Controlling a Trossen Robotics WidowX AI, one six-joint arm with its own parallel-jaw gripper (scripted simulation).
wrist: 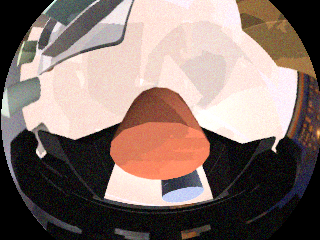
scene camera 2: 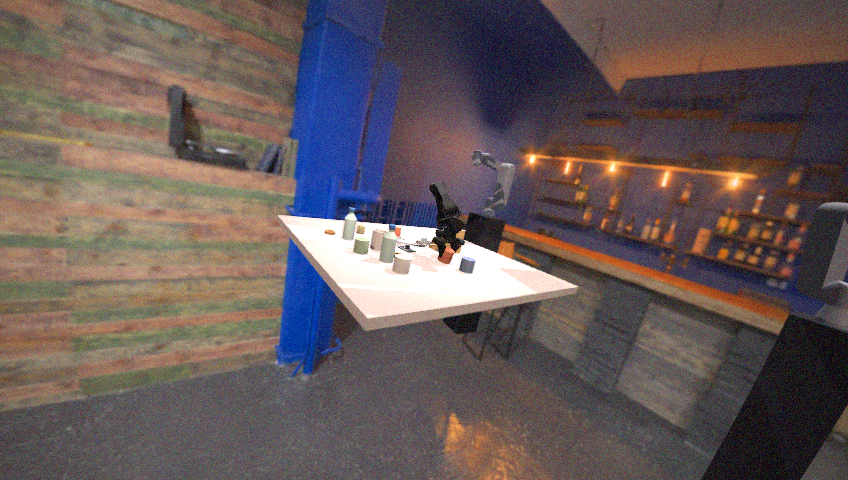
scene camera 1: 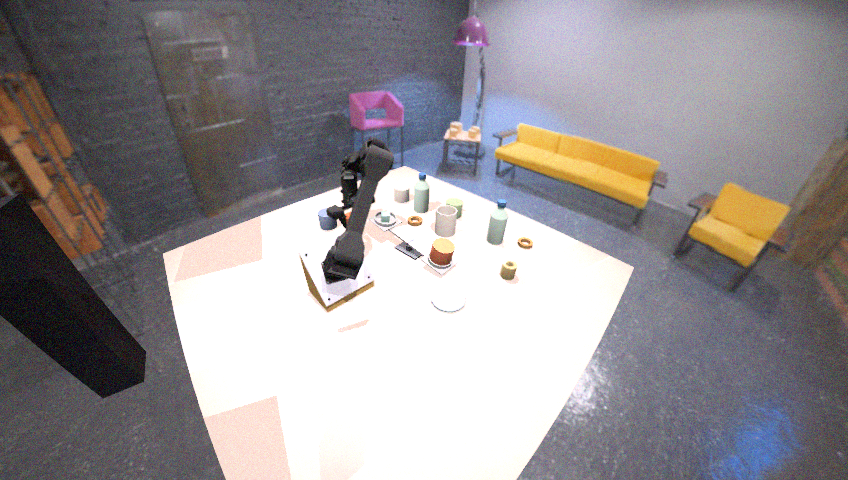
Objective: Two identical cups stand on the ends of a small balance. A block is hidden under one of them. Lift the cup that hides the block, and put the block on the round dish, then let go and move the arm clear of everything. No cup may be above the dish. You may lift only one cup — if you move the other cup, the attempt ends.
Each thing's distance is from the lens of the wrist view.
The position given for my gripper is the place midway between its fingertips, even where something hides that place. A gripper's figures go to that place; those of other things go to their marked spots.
my gripper point(wrist: 159, 126): 10 cm
orange cup point(wrist: 159, 138): 5 cm
